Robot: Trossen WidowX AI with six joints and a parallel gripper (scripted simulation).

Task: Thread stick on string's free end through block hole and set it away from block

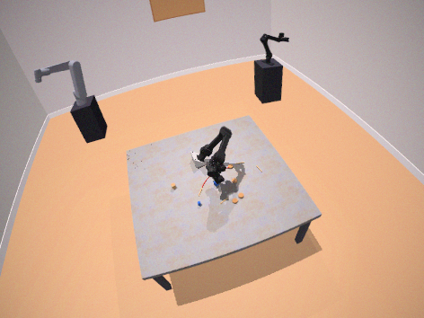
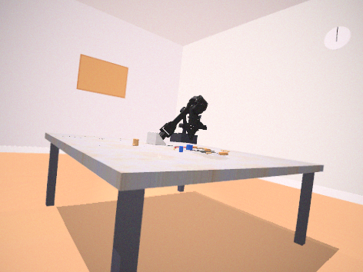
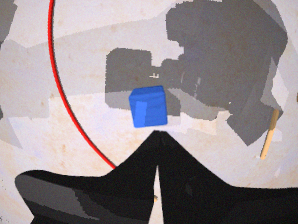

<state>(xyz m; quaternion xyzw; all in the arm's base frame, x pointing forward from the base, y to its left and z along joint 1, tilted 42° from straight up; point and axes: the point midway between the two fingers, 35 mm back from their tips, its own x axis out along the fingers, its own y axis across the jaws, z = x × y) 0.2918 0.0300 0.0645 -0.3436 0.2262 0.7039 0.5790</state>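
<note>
Right now the blue block is 40 mm below my gripper tip and 10 mm behind it. From my gripper tip the other things lie so: round wooden button 160 mm to the left, 150 mm behind, 50 mm below; wooden block 320 mm to the right, 80 mm behind, 40 mm below; short stick 230 mm to the left, 170 mm behind, 60 mm below.
</note>
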